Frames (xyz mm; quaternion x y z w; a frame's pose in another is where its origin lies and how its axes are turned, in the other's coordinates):
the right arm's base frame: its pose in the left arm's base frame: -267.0 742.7 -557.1 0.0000 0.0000 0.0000 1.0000
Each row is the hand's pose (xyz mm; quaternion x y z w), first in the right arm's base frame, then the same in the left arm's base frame.
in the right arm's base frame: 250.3 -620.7 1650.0 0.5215 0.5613 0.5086 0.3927
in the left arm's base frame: -16.7 122.0 1092.9 0.5215 0.5613 0.5086 0.3927
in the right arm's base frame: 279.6 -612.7 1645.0 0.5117 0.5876 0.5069 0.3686
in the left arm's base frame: 12.6 130.0 1087.9 0.5117 0.5876 0.5069 0.3686
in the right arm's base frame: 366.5 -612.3 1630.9 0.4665 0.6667 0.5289 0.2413
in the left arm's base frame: 99.5 130.4 1073.8 0.4665 0.6667 0.5289 0.2413
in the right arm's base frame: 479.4 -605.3 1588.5 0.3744 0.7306 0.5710 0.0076
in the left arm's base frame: 212.4 137.4 1031.4 0.3744 0.7306 0.5710 0.0076
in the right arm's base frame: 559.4 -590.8 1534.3 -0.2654 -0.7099 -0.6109 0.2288
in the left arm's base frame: 292.4 151.9 977.2 -0.2654 -0.7099 -0.6109 0.2288
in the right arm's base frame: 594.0 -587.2 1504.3 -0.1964 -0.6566 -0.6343 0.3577
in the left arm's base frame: 327.0 155.5 947.2 -0.1964 -0.6566 -0.6343 0.3577
